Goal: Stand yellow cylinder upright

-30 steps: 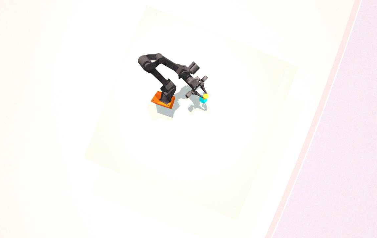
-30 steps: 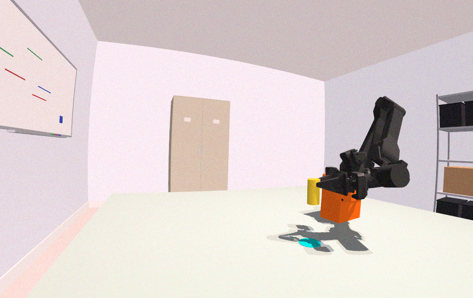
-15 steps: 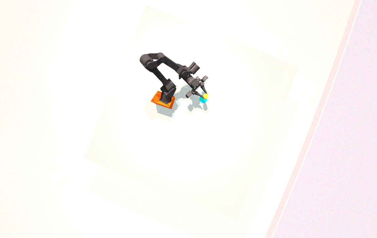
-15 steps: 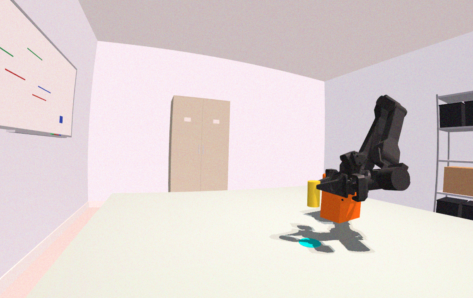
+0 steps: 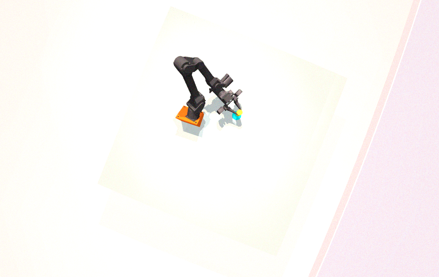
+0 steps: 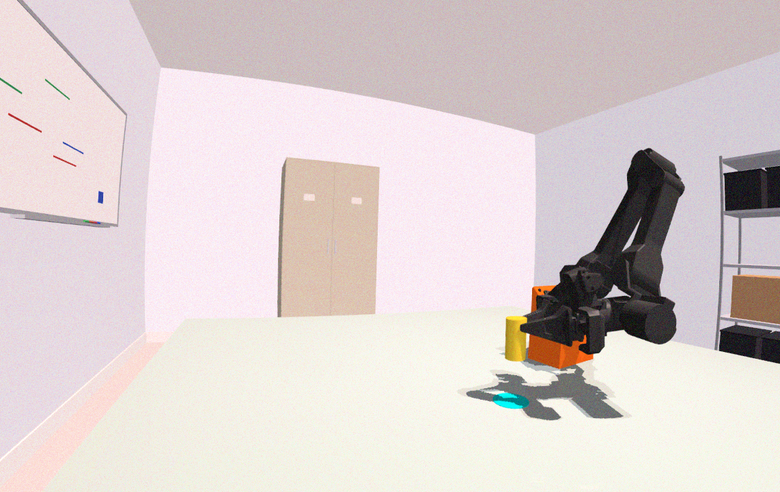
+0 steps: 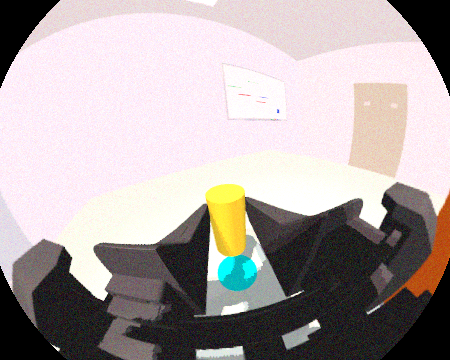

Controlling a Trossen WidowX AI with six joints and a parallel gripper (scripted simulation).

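Right now my gripper tip is 130 mm above the cyan circle. From my gripper tip the other things lie so: yellow cylinder 20 mm below.
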